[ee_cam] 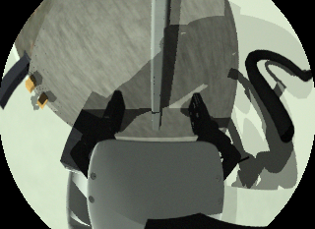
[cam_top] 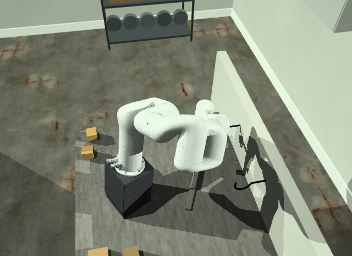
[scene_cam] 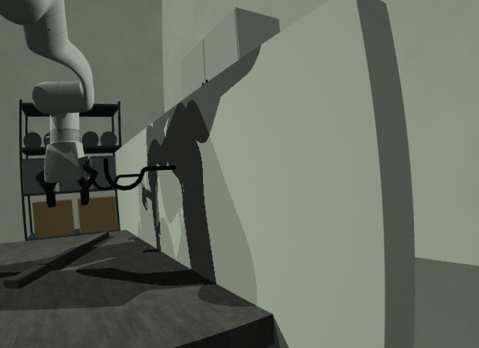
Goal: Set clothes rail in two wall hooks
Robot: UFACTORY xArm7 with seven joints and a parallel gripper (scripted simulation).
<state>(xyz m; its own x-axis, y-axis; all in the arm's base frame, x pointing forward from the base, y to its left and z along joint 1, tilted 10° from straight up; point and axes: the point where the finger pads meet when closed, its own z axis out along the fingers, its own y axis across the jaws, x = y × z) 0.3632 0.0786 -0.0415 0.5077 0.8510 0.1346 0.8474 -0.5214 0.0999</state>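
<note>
Right now the clothes rail is 130 mm below my hand. Also, from my hand: pale wall panel 220 mm ahead, 130 mm to the right, 350 mm below.
</note>
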